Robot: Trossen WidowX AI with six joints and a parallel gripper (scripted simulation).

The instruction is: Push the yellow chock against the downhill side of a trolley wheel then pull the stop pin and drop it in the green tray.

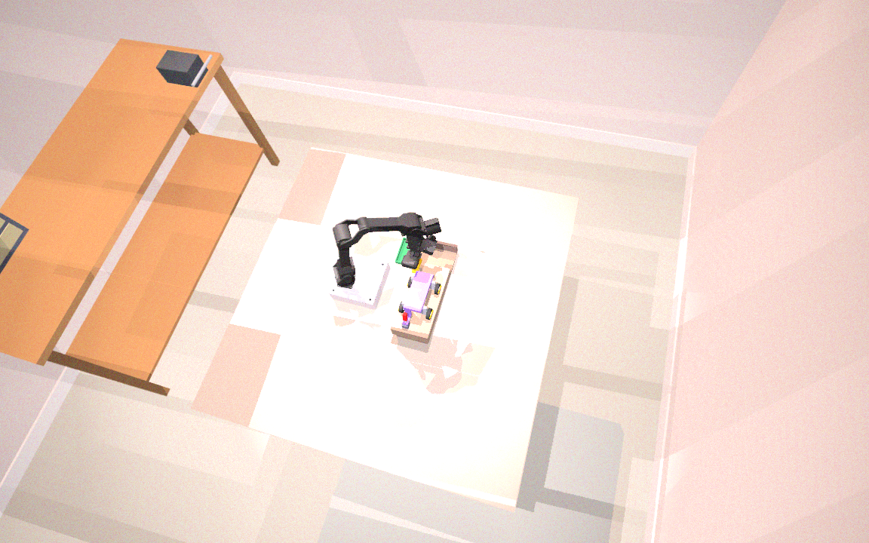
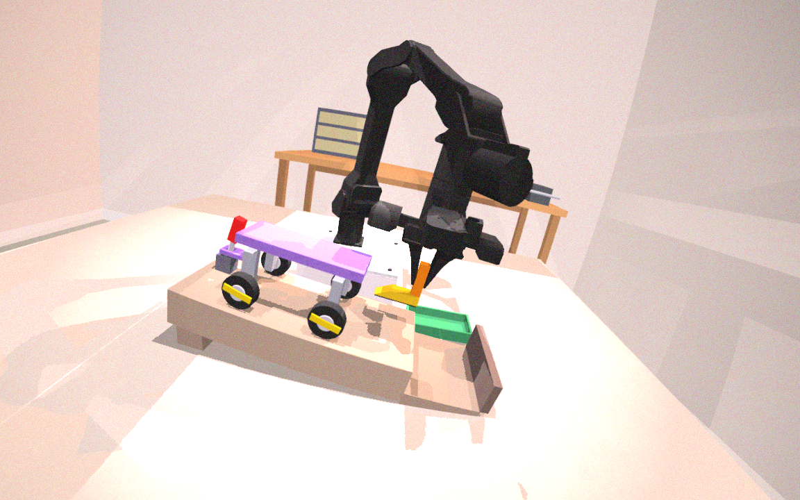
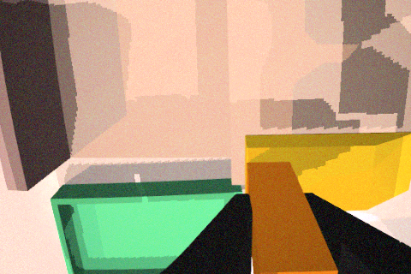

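My gripper tip is 10 mm short of the red-headed stop pin, 270 mm to the left of it and 20 mm below it. The rest, counted from my gripper tip: yellow chock: 20 mm to the right, 10 mm below; then green tray: 70 mm behind, 60 mm to the left, 120 mm below; then brown end wall: 70 mm ahead, 110 mm to the left, 80 mm below.
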